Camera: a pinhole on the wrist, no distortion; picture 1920 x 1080 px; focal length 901.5 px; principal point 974.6 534.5 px. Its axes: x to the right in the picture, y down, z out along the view. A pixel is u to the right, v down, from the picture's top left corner.
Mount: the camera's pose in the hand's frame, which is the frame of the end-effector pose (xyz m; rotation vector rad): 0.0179 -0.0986 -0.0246 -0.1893 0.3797 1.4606
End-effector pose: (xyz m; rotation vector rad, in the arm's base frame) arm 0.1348 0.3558 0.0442 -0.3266 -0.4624 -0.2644
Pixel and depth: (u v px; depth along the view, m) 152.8 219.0 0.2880
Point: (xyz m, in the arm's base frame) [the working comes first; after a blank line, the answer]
In the camera's frame: -0.2625 -0.1008 0.2880

0.0466 0.2201 0.4490
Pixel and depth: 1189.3 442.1 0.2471
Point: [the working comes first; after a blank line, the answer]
In the camera's frame: 0.0588 -0.0253 0.2471

0.1465 0.4445 0.2247
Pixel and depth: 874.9 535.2 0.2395
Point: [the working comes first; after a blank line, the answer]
In the camera's frame: -0.0265 0.0002 0.2395

0.0833 0.3873 0.2516
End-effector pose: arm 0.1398 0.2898 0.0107 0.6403 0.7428 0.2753
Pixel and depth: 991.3 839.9 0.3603
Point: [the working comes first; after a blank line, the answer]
In the camera's frame: 0.0067 0.1221 0.3603

0.3252 0.1621 0.2482
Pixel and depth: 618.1 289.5 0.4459
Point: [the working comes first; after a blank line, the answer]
In the camera's frame: -0.1763 -0.1212 0.4459

0.5829 0.0871 0.0811
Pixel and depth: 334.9 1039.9 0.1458
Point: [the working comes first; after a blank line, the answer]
In the camera's frame: -0.1035 0.0817 0.1458

0.2157 0.0939 0.0405
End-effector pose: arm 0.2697 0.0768 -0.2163 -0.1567 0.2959 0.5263
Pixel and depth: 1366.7 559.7 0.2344
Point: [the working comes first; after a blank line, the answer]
In the camera's frame: 0.1020 0.0066 0.2344

0.3068 0.2027 -0.0901
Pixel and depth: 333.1 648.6 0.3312
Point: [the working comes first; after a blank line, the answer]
In the camera's frame: -0.2357 0.0419 0.3312

0.4643 -0.0055 0.1475
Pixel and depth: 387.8 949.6 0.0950
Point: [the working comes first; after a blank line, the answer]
In the camera's frame: -0.0618 0.0437 0.0950

0.3383 -0.0115 -0.1172
